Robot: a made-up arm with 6 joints. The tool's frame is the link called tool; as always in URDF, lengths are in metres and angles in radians. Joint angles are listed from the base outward. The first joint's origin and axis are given. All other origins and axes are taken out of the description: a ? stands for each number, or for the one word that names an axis. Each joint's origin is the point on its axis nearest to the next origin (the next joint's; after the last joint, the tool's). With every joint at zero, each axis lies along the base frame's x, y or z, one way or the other. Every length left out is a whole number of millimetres.
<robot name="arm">
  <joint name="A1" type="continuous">
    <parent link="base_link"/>
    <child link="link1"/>
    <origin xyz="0.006 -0.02 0.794" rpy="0 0 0"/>
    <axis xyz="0 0 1"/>
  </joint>
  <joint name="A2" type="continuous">
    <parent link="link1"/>
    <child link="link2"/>
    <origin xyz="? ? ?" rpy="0 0 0"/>
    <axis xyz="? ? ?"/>
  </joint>
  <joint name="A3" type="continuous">
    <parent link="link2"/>
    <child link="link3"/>
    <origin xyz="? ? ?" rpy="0 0 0"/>
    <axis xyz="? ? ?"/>
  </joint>
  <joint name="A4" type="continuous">
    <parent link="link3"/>
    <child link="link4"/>
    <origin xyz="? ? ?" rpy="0 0 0"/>
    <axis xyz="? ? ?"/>
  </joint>
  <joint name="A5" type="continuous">
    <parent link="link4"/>
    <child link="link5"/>
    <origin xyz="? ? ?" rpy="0 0 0"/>
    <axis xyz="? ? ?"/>
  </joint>
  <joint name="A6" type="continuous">
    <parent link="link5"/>
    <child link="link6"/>
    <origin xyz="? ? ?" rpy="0 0 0"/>
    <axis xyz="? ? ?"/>
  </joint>
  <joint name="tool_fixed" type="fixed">
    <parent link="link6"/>
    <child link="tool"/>
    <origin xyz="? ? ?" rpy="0 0 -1.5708"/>
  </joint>
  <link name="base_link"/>
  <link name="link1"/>
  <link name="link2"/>
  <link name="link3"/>
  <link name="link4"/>
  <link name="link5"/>
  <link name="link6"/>
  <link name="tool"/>
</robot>
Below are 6 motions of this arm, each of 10 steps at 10 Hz.
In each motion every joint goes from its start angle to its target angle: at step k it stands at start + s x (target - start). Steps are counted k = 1, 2, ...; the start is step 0. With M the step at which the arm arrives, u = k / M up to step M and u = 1 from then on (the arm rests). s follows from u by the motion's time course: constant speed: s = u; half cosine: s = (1 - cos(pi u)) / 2; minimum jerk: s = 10 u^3 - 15 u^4 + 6 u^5.
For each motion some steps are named. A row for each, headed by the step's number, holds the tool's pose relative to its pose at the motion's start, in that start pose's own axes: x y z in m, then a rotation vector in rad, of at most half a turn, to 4 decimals.
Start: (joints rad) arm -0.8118 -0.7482 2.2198 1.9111 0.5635 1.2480
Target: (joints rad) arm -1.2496 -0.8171 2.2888 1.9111 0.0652 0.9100
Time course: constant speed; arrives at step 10
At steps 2, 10:
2: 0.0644 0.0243 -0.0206 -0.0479 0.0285 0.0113
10: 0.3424 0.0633 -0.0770 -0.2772 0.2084 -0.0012

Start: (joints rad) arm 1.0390 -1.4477 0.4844 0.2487 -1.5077 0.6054
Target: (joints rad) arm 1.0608 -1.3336 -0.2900 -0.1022 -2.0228 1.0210
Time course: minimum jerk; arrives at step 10
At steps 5, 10:
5: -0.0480 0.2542 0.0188 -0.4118 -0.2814 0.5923
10: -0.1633 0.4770 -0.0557 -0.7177 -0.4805 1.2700

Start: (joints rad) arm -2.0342 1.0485 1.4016 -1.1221 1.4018 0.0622
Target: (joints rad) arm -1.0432 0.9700 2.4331 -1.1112 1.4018 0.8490
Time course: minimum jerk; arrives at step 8
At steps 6, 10:
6: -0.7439 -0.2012 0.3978 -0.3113 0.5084 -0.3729
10: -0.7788 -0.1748 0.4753 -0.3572 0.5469 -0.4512

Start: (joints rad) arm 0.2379 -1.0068 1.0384 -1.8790 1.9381 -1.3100
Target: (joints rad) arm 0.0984 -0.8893 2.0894 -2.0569 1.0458 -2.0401
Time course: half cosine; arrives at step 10
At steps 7, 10:
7: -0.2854 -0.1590 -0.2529 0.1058 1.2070 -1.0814
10: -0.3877 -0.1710 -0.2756 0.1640 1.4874 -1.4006

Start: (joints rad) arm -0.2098 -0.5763 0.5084 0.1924 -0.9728 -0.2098
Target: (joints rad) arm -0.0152 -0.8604 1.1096 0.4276 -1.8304 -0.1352
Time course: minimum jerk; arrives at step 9
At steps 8, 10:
8: 0.1678 -0.5377 0.0032 0.0000 0.1673 -0.0622
10: 0.1710 -0.5434 0.0005 -0.0008 0.1715 -0.0616

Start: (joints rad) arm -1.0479 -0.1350 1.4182 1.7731 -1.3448 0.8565
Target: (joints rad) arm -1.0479 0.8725 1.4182 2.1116 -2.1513 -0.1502
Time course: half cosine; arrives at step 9
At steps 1, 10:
1: -0.0135 -0.0064 0.0247 -0.0148 -0.0009 0.0110
10: -0.7567 -0.2948 0.4735 -0.4957 0.1038 -0.3029

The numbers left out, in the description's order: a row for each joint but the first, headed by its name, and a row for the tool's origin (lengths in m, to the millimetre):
A2: xyz 0.013 0.016 0, axis 0 1 0
A3: xyz 0.028 0 0.392, axis 0 -1 0
A4: xyz 0.552 0 0.011, axis -1 0 0
A5: xyz 0 -0.105 0.002, axis 0 -1 0
A6: xyz -0.03 0 -0.024, axis -1 0 0
tool: xyz 0 -0.01 -0.02

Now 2 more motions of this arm.
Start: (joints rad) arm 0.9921 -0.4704 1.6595 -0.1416 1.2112 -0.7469
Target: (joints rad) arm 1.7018 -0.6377 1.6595 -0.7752 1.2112 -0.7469
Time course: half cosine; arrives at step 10
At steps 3, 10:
3: 0.0316 0.0148 0.0429 0.2148 0.0225 -0.1582
10: 0.1548 0.0149 0.2437 1.0907 0.1138 -0.6655

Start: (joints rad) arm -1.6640 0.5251 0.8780 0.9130 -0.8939 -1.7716
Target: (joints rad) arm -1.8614 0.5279 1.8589 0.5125 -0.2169 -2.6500
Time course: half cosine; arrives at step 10
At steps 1, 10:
1: -0.0031 -0.0041 0.0112 0.0015 0.0434 0.0287
10: 0.0404 -0.3018 0.3751 -0.3569 1.3229 1.4667

